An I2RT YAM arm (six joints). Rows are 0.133 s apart.
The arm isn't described. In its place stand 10 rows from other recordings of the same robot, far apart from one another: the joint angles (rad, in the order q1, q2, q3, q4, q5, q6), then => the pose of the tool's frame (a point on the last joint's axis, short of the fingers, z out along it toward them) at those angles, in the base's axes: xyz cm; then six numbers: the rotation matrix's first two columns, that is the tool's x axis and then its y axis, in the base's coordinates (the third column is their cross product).
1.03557, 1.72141, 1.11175, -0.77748, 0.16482, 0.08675 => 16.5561, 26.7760, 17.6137, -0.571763, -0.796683, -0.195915, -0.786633, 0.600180, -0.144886
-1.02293, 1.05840, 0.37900, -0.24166, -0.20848, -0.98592 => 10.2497, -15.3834, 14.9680, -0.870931, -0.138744, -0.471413, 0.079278, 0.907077, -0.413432
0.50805, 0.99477, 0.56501, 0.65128, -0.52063, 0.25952 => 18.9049, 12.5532, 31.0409, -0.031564, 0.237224, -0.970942, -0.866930, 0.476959, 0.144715
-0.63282, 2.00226, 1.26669, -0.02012, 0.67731, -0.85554 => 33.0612, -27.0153, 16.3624, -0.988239, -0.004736, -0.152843, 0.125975, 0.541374, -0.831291
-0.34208, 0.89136, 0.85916, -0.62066, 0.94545, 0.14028 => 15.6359, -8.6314, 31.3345, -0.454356, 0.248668, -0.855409, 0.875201, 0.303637, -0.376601
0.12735, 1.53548, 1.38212, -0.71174, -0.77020, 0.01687 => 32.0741, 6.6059, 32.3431, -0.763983, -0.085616, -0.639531, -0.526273, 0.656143, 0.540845
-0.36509, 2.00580, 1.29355, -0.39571, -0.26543, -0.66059 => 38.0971, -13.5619, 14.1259, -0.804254, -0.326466, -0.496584, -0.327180, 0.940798, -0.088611
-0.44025, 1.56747, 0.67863, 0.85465, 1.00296, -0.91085 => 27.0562, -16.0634, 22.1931, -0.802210, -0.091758, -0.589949, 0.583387, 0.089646, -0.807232
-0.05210, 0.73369, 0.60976, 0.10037, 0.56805, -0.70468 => 17.7201, -2.8419, 31.7084, -0.394294, -0.526236, -0.753397, 0.427383, 0.620762, -0.657265
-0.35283, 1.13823, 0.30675, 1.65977, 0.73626, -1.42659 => 16.6855, -8.6918, 28.6531, -0.575684, -0.569442, -0.586791, 0.782239, -0.174576, -0.598018
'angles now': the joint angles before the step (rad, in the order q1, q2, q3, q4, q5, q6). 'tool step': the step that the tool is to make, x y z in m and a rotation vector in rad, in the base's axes. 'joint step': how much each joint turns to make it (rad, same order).
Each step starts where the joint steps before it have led.
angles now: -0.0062 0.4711 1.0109 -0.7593 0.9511 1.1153
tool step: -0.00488 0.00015 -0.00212 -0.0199 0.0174 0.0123
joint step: -0.0014 -0.0247 -0.0107 -0.0001 -0.0091 -0.0384
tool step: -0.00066 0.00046 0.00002 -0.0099 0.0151 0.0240
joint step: -0.0001 -0.0046 0.0000 0.0001 -0.0215 -0.0246
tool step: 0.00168 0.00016 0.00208 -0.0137 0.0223 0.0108
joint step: 0.0001 0.0107 0.0092 -0.0002 -0.0077 -0.0258
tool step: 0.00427 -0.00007 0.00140 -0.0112 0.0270 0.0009
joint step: -0.0001 0.0199 0.0077 0.0001 0.0013 -0.0186
